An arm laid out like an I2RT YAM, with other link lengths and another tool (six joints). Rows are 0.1 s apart.
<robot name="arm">
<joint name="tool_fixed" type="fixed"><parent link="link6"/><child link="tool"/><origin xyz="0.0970 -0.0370 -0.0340" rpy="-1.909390 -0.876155 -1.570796"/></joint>
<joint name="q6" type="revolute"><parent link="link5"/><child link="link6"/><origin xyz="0.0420 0.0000 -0.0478"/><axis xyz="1 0 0"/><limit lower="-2.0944" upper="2.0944"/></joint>
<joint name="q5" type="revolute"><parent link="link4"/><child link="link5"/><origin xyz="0.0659 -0.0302 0.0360"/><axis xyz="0 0 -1"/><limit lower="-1.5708" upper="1.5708"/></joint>
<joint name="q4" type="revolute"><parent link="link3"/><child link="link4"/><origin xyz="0.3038 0.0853 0.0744"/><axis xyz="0 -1 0"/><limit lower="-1.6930" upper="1.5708"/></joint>
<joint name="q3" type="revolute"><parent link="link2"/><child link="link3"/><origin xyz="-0.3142 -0.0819 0.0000"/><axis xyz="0 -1 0"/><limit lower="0.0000" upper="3.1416"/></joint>
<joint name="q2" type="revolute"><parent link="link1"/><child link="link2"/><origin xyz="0.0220 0.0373 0.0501"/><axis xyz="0 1 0"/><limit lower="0.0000" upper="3.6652"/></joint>
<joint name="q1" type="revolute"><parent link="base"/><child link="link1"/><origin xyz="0.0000 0.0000 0.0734"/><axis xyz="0 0 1"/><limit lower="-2.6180" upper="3.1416"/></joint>
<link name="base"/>
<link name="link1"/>
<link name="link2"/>
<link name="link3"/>
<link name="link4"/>
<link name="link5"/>
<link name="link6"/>
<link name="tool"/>
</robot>
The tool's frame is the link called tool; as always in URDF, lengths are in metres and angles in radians.
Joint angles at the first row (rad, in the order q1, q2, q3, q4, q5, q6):
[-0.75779 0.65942 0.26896 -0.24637 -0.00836 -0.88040]
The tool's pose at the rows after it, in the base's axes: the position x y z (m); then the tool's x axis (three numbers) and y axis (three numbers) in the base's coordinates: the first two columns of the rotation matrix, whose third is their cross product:
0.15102, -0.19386, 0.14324, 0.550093, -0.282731, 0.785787, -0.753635, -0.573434, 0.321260
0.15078, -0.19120, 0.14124, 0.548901, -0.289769, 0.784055, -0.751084, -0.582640, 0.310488
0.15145, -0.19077, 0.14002, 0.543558, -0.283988, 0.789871, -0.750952, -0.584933, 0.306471
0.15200, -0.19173, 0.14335, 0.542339, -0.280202, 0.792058, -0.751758, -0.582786, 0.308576
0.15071, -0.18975, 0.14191, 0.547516, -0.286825, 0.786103, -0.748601, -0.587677, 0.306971
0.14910, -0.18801, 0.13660, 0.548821, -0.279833, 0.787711, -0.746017, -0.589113, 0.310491
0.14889, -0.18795, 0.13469, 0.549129, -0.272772, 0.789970, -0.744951, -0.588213, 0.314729
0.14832, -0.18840, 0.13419, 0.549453, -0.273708, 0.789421, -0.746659, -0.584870, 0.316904
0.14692, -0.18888, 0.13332, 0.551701, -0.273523, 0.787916, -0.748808, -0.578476, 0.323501
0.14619, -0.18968, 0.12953, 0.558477, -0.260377, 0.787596, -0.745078, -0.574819, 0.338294
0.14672, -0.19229, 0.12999, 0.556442, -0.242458, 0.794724, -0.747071, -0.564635, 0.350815
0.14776, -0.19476, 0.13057, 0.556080, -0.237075, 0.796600, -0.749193, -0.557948, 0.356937
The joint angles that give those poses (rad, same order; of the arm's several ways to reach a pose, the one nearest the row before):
[-0.75782 0.65414 0.27761 -0.27362 -0.01687 -0.86828]
[-0.75776 0.64505 0.27461 -0.28605 -0.02963 -0.86227]
[-0.75780 0.63954 0.26542 -0.27341 -0.03517 -0.86286]
[-0.75783 0.64073 0.27359 -0.27590 -0.03287 -0.86481]
[-0.75780 0.63405 0.27392 -0.29391 -0.03680 -0.86354]
[-0.75778 0.61897 0.25146 -0.28279 -0.03761 -0.86960]
[-0.75701 0.61513 0.24107 -0.27100 -0.03537 -0.87456]
[-0.75775 0.61628 0.23945 -0.26846 -0.03151 -0.87451]
[-0.75778 0.61508 0.23562 -0.26631 -0.02214 -0.87619]
[-0.75780 0.61601 0.21854 -0.24379 -0.01371 -0.89064]
[-0.75778 0.62027 0.20864 -0.21168 -0.00204 -0.90247]
[-0.75780 0.63520 0.20860 -0.19060 0.00592 -0.90623]

